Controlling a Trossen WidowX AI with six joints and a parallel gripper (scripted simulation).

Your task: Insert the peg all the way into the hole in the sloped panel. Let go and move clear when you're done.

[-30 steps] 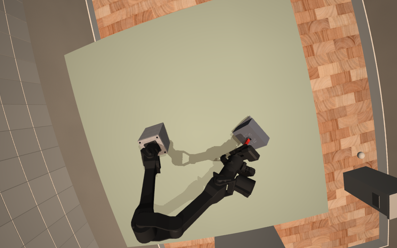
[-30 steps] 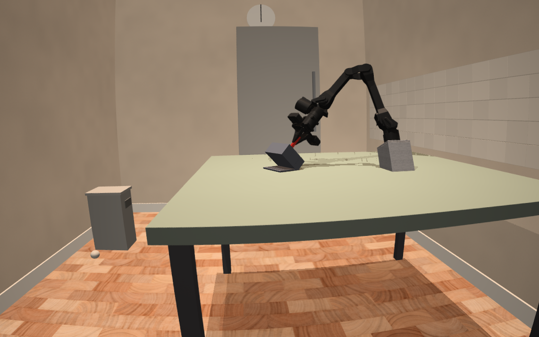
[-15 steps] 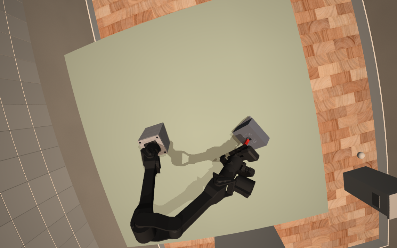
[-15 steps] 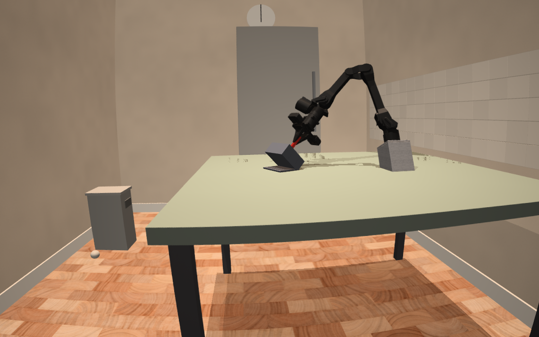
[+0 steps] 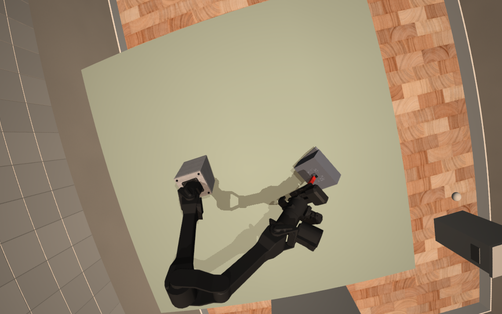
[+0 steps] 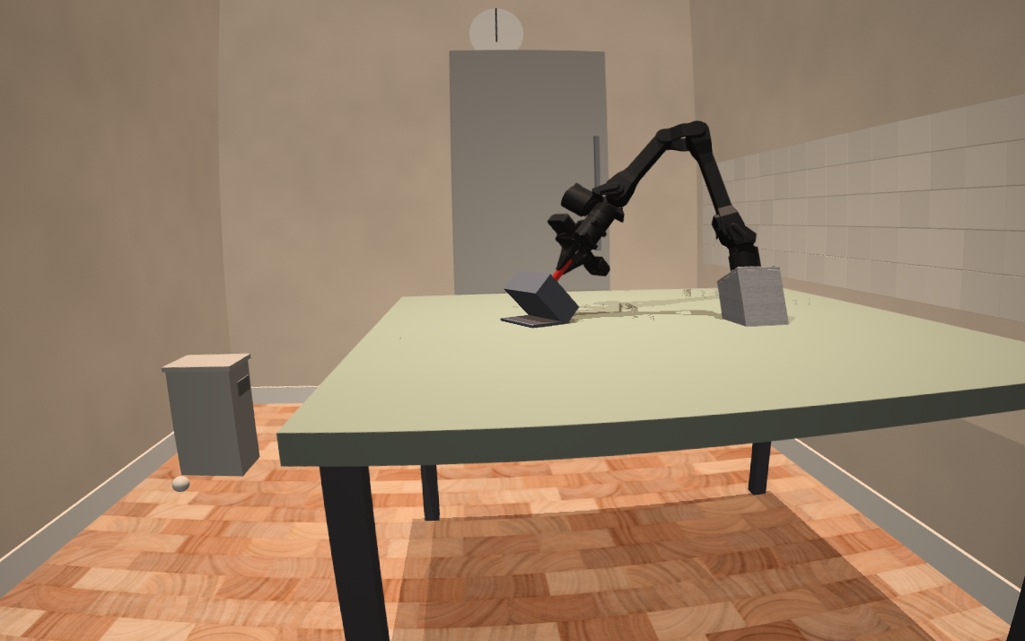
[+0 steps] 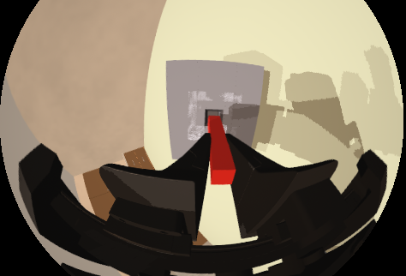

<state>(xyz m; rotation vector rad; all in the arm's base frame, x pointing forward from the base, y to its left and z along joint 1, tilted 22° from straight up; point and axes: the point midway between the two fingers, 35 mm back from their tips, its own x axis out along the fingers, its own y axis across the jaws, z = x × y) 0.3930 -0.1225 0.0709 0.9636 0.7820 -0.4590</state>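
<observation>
Right now my hand is 2 cm short of the red peg, 2 cm above it and 1 cm to the right of it.
</observation>
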